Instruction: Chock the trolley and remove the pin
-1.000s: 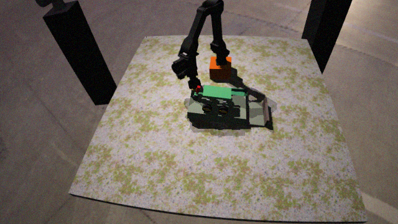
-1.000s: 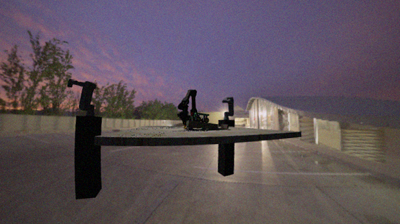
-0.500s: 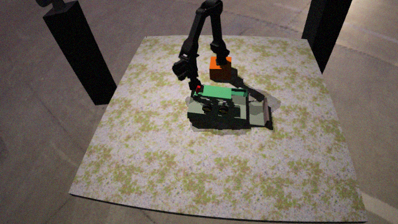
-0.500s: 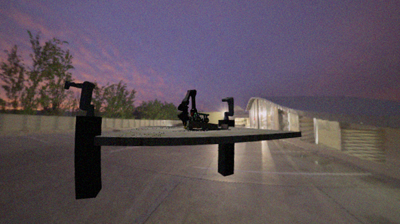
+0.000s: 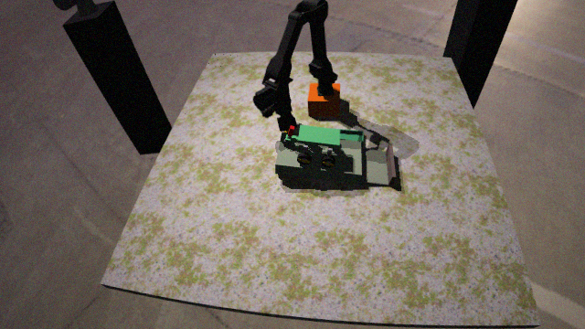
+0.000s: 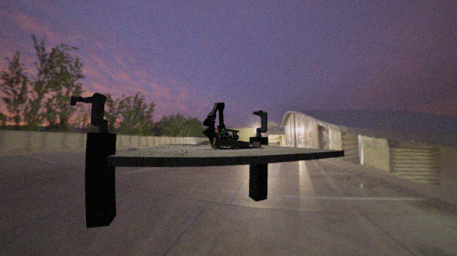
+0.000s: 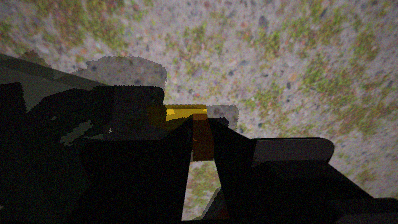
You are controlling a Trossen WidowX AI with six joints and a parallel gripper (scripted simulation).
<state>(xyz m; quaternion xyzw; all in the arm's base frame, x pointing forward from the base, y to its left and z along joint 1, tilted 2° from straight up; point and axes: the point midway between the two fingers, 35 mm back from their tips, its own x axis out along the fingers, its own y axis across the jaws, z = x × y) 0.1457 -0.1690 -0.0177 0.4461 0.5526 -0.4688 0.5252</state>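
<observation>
The red-headed stop pin lies 14 cm ahead of my gripper tip, 2 cm to the left of it and 10 cm above it. Also, from my gripper tip: yellow chock: 2 cm ahead, 1 cm to the left, 1 cm below; green trolley: 18 cm ahead, 11 cm to the left, 8 cm above; grey ramp: 18 cm ahead, 11 cm to the left, 1 cm above.
</observation>
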